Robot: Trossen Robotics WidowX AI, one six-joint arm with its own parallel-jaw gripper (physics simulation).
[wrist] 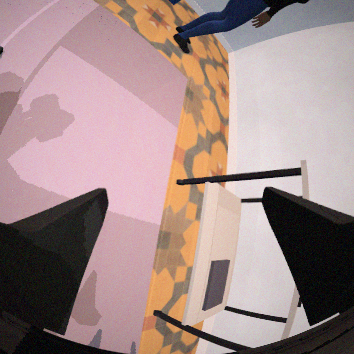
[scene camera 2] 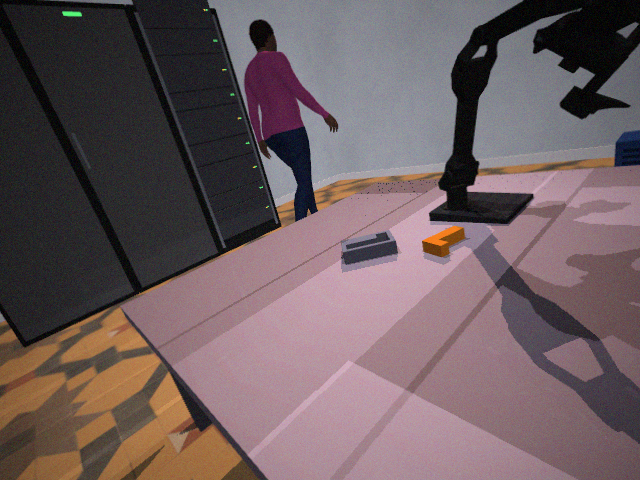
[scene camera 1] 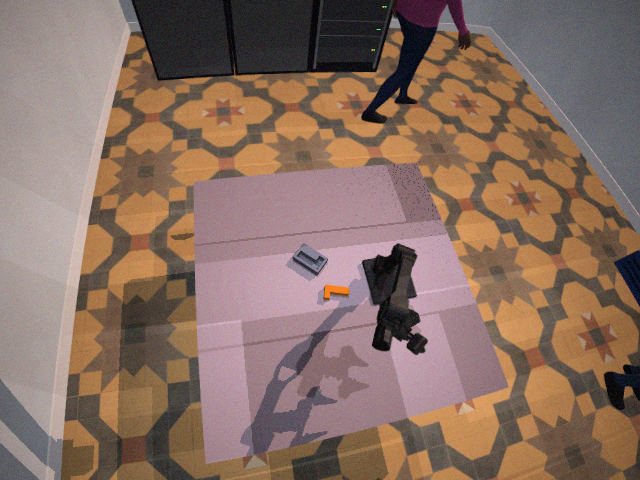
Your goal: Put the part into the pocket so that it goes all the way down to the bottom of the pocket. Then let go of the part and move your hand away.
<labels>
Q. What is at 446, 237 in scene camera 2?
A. An orange L-shaped part.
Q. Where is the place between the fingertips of the gripper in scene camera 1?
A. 416, 345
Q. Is the gripper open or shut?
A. Open.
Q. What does the gripper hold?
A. Nothing.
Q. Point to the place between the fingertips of the gripper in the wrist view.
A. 186, 195
</labels>
